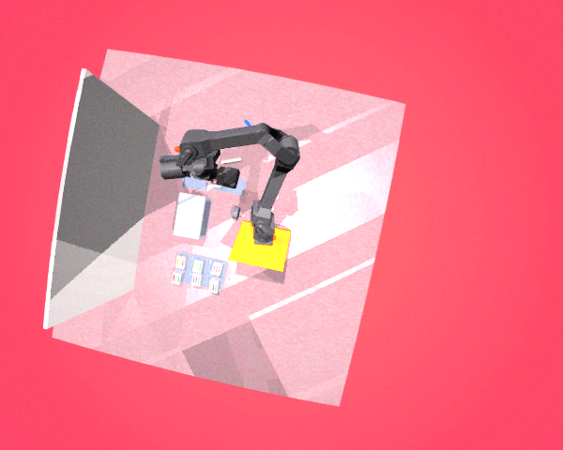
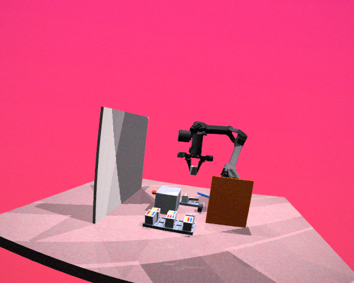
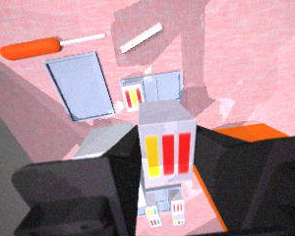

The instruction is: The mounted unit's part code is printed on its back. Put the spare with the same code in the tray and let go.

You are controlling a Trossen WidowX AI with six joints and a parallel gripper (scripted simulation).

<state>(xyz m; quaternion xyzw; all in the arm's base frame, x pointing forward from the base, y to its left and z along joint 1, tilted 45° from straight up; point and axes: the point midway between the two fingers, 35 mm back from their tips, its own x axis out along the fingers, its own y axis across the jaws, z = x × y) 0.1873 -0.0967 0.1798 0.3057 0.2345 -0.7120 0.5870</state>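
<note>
Right now my gripper tip is 13 cm short of the pale blue tray, 3 cm to the left of it and 17 cm above it. Also, from my gripper tip: white strip 1 cm behind, 9 cm to the right, 17 cm below; then grey holder 1 cm behind, 1 cm to the left, 17 cm below; then grey spare block 2 cm above.
</note>
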